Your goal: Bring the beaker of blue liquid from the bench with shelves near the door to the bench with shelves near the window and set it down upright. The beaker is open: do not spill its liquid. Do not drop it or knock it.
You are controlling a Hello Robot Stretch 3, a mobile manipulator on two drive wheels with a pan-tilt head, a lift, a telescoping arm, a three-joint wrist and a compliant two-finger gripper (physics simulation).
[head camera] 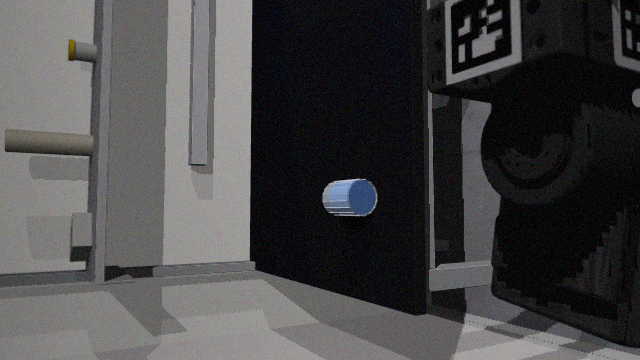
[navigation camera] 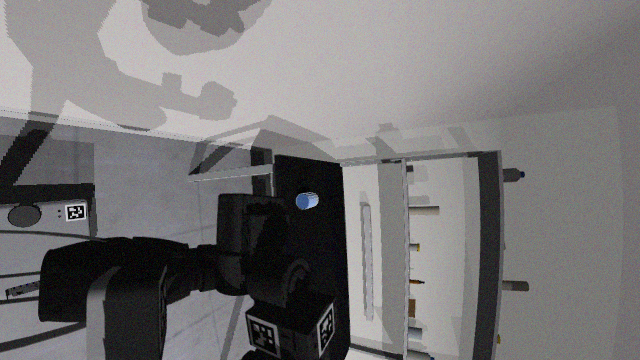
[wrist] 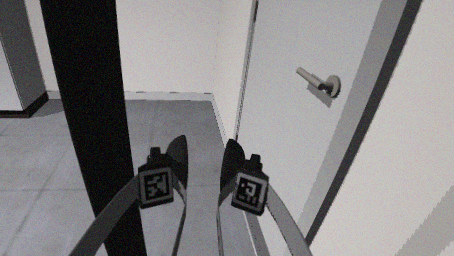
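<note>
The beaker of blue liquid (head camera: 350,197) (navigation camera: 307,200) stands upright on the black top of the bench with shelves (head camera: 325,100) (navigation camera: 327,225); the head and navigation pictures show it sideways. My gripper (wrist: 205,156) is partly open, with a gap between its fingertips and nothing between them. The wrist view faces a door and floor, and the beaker does not show there. In the head and navigation views, dark wrist parts stand near the bench, apart from the beaker in the picture; the fingertips cannot be made out. The bench near the window cannot be identified in these views.
A shelf (head camera: 100,150) (navigation camera: 405,225) behind the bench holds a tan cylinder (head camera: 50,142) and a yellow-capped jar (head camera: 82,51). A grey rail (head camera: 198,100) (navigation camera: 367,260) is on the back wall. The wrist view shows a door handle (wrist: 312,80), a dark band (wrist: 90,90) and a cabinet (wrist: 25,60).
</note>
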